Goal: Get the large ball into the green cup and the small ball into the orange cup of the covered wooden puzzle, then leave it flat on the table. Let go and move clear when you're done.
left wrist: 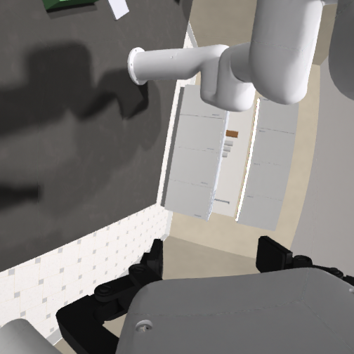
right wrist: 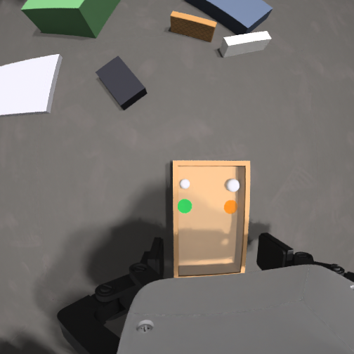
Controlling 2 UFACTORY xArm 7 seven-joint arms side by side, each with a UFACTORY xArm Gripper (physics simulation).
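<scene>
The covered wooden puzzle point(right wrist: 175, 225) is a shallow tray lying on the table in the right wrist view. The small white ball point(right wrist: 184, 184) is at its far left, just beyond the green cup point(right wrist: 184, 206). The large white ball point(right wrist: 232, 185) is at its far right, just beyond the orange cup point(right wrist: 230, 206). Both balls are outside the cups. My right gripper point(right wrist: 212, 251) is open above the puzzle's near part, with one finger on each side in view and a gap to both walls. My left gripper point(left wrist: 211, 254) is open and away from the puzzle, which does not show in the left wrist view.
Beyond the puzzle are a dark block point(right wrist: 120, 80), a white slab point(right wrist: 27, 86), a green block point(right wrist: 65, 17), an orange block point(right wrist: 193, 26), a white bar point(right wrist: 246, 44) and a blue block point(right wrist: 235, 12). A white robot arm point(left wrist: 175, 62) shows in the left wrist view.
</scene>
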